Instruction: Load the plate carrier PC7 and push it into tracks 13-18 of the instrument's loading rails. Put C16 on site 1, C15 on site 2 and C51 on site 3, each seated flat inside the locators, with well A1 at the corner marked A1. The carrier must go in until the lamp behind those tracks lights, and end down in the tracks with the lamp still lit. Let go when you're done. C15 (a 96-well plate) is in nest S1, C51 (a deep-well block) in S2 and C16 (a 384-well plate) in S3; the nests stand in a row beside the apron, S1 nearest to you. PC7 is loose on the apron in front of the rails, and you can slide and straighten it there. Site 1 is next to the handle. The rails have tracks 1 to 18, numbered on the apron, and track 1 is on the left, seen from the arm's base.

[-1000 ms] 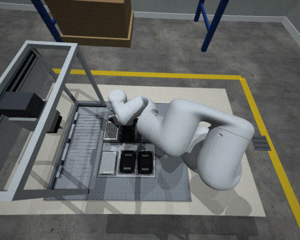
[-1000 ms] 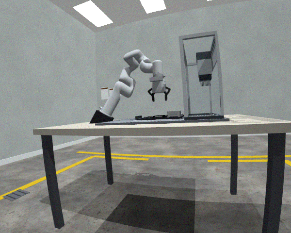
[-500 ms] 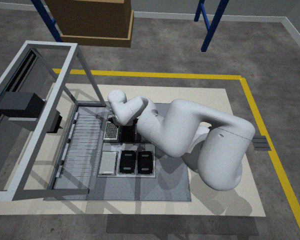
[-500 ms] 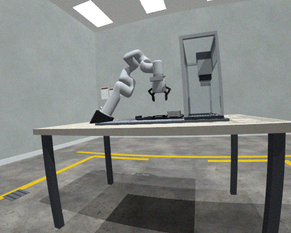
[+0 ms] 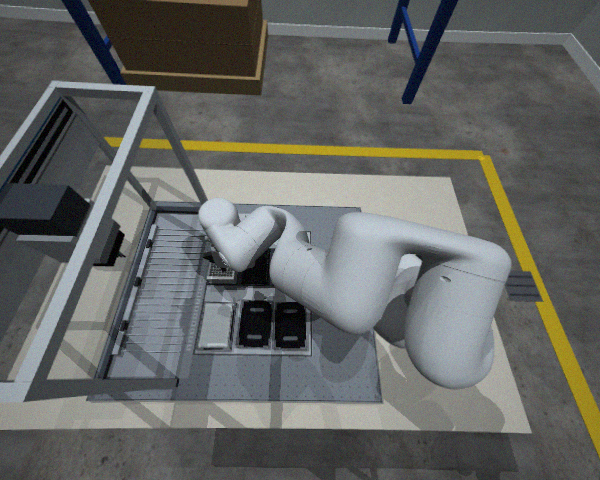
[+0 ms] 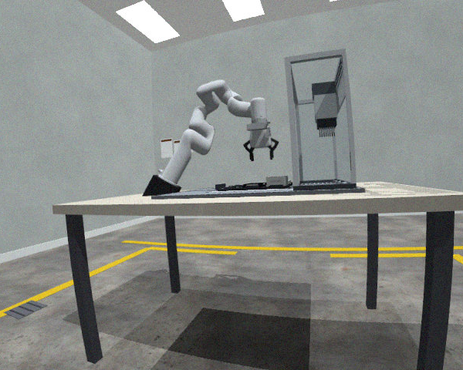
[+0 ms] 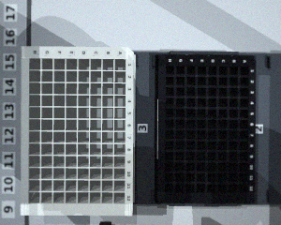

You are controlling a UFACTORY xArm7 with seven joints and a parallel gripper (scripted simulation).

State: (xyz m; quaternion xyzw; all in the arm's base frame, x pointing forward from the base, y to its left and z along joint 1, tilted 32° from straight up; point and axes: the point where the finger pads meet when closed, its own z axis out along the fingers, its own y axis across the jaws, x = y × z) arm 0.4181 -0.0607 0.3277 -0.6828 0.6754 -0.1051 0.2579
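The nest S3 lies 15 cm to the left of my hand, 14 cm below it and 7 cm ahead of it. Round my hand: dark carrier PC7: 12 cm below, 5 cm to the right, 3 cm behind; then black 96-well plate C15: 12 cm below, 5 cm to the right, 2 cm behind; then white 384-well plate C16: 11 cm below, 8 cm ahead, 5 cm to the right.
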